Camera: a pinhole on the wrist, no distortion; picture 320 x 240 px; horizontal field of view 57.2 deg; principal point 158.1 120.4 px. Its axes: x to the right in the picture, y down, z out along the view. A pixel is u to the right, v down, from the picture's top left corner.
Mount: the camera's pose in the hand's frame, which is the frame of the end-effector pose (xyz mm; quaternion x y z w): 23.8 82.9 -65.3 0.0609 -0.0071 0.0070 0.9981
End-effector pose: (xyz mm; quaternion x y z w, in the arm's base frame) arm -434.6 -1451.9 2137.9 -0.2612 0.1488 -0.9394 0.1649
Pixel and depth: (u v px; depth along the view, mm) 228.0 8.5 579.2
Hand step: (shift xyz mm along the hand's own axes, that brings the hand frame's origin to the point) 157.3 -205.0 484.8
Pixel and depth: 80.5 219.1 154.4
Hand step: -19.8 115.1 93.6
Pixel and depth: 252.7 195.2 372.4
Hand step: 137.5 133.4 317.6
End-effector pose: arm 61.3 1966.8 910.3 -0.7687 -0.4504 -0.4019 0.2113
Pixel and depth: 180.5 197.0 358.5
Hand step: 45.0 132.5 302.3
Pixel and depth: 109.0 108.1 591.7
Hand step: -82.7 -15.0 517.5
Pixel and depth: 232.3 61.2 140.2
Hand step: 57.8 38.2 70.9
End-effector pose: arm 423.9 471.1 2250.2 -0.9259 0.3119 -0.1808 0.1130
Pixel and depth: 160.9 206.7 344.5
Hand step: 21.0 141.6 289.0
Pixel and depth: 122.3 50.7 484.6
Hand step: -40.1 -91.1 400.8
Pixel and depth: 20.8 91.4 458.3
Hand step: -196.0 -20.6 380.8
